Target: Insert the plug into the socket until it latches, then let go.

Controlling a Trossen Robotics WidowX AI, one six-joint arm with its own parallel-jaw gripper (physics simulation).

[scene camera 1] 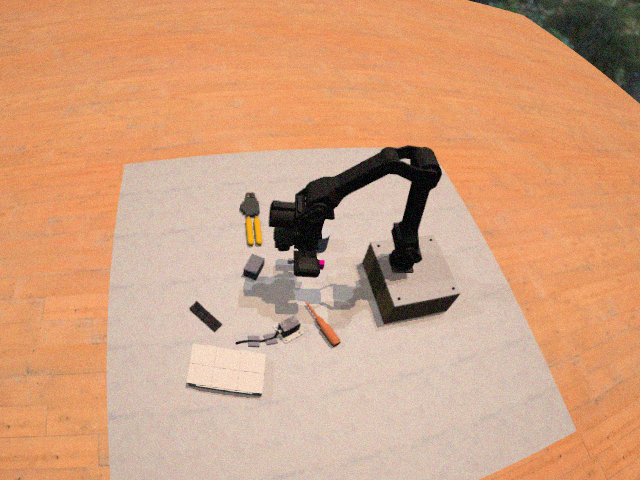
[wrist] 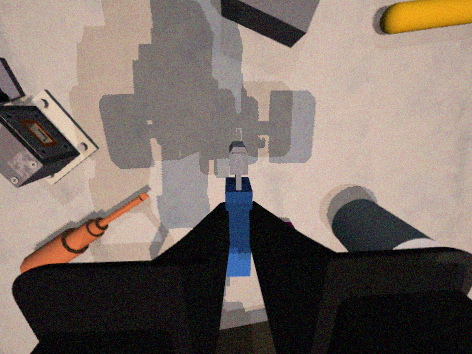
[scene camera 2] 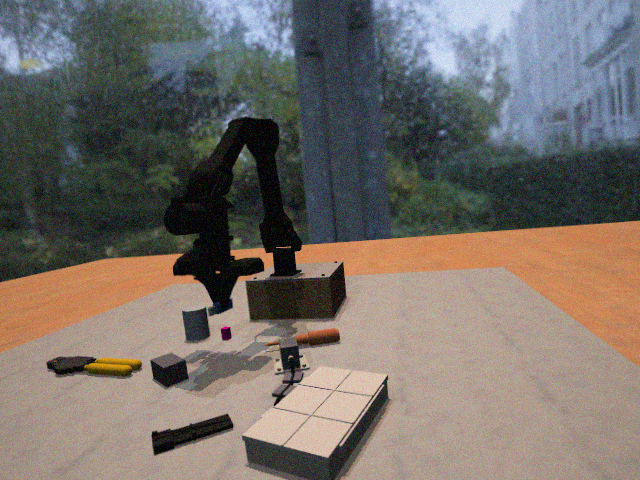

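Note:
The blue plug has a pale metal tip that points up the wrist view, away from the gripper. My gripper is shut on the plug's blue body and holds it above the mat. In scene camera 1 the plug is hidden behind the arm's black parts. The socket is a dark grey housing on a white screwed plate, with a slot framed in orange-brown. It stands apart from the plug, at the left edge of the wrist view. A black cable runs from its back.
An orange screwdriver lies near the socket. A grey block, dark cylinder, magenta block, yellow-handled pliers, black bar and white-topped box are around.

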